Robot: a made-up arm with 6 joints. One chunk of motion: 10 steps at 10 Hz.
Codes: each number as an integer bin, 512 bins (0 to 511) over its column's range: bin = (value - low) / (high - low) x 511, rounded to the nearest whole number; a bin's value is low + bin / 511 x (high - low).
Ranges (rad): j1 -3.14..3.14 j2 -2..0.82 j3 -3.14..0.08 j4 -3.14..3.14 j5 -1.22..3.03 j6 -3.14..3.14
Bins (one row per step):
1: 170 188 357 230 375 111
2: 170 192 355 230 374 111
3: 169 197 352 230 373 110
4: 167 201 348 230 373 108
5: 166 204 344 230 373 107
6: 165 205 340 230 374 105
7: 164 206 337 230 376 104
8: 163 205 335 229 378 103
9: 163 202 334 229 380 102
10: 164 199 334 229 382 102
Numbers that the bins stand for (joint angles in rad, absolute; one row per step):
1: -1.0508 -0.9625 -0.8904 -0.3134 1.8989 -1.7759
2: -1.0508 -0.9404 -0.9030 -0.3134 1.8906 -1.7759
3: -1.0631 -0.9128 -0.9219 -0.3134 1.8823 -1.7881
4: -1.0876 -0.8908 -0.9471 -0.3134 1.8823 -1.8127
5: -1.0999 -0.8742 -0.9723 -0.3134 1.8823 -1.8250
6: -1.1122 -0.8687 -0.9975 -0.3134 1.8906 -1.8496
7: -1.1245 -0.8632 -1.0164 -0.3134 1.9072 -1.8619
8: -1.1368 -0.8687 -1.0290 -0.3257 1.9238 -1.8742
9: -1.1368 -0.8852 -1.0353 -0.3257 1.9405 -1.8865
10: -1.1245 -0.9018 -1.0353 -0.3257 1.9571 -1.8865

